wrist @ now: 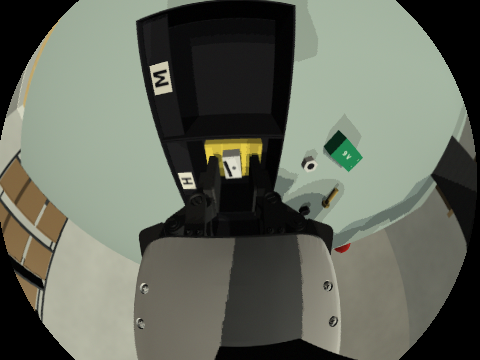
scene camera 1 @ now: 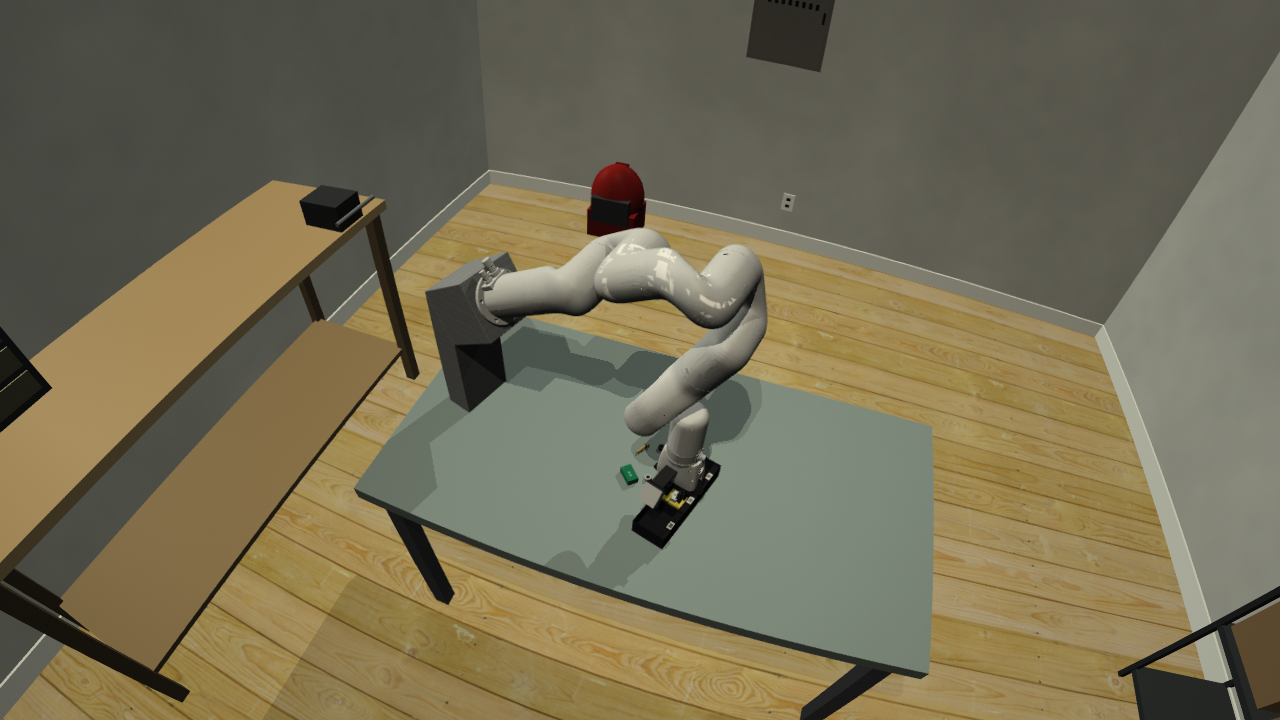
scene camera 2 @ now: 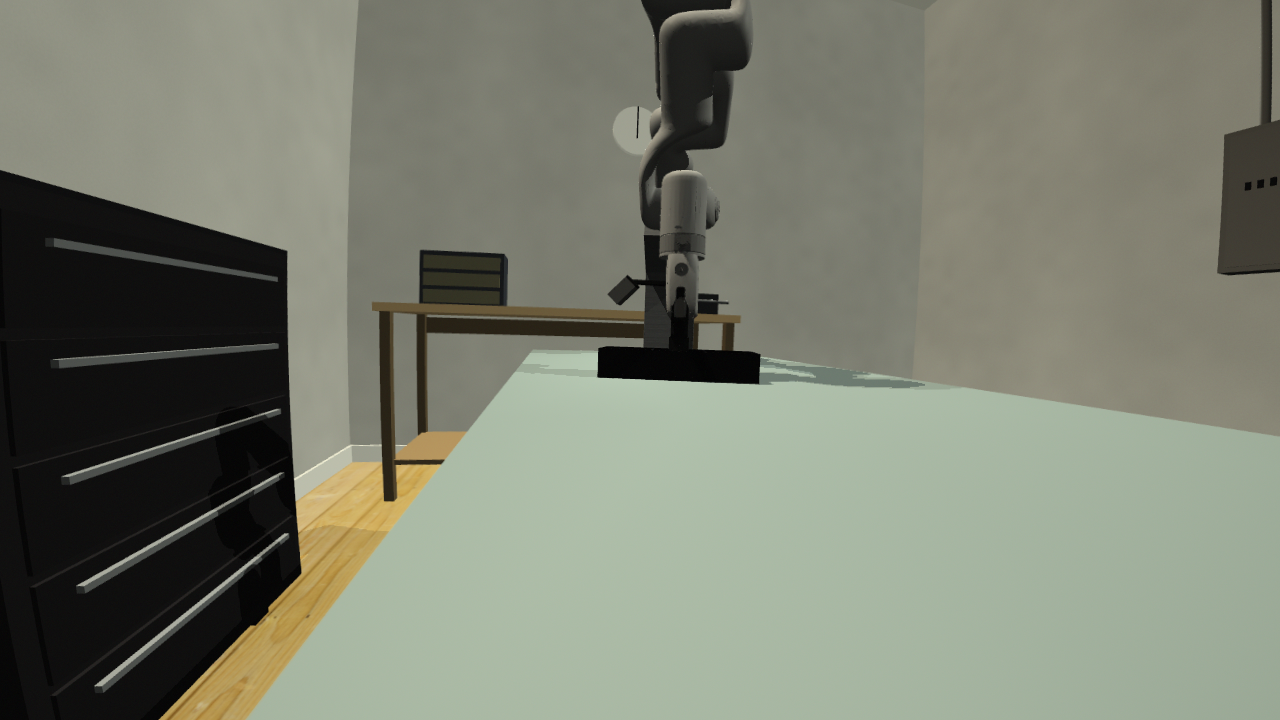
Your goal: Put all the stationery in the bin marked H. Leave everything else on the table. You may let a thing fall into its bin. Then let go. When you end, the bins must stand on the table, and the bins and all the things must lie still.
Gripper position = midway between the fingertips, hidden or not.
Note:
In view: my gripper (scene camera 2: 678, 361), a green block (wrist: 339, 147) and a yellow block (wrist: 248, 147).
My gripper is seen too in the wrist view (wrist: 234, 168).

